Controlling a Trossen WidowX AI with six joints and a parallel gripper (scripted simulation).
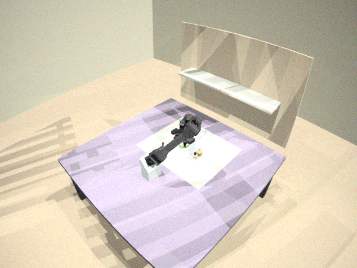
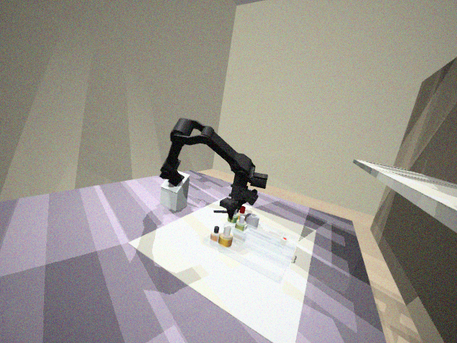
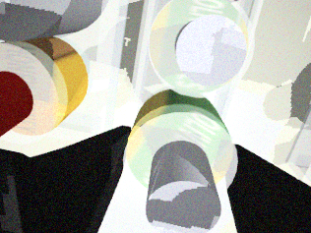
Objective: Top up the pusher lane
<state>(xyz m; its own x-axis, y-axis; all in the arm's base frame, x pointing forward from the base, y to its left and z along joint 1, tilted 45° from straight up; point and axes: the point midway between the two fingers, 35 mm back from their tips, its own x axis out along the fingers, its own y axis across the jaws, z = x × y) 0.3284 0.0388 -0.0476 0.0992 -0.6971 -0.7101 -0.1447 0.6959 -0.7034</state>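
The grey cylinder is 90 mm to the left of my gripper tip, 50 mm ahead of it and 30 mm below it. Round my gripper tip: wall shelf (510 mm ahead, 310 mm above, 50 mm to the left); then clear lane rack (150 mm ahead, 40 mm below).
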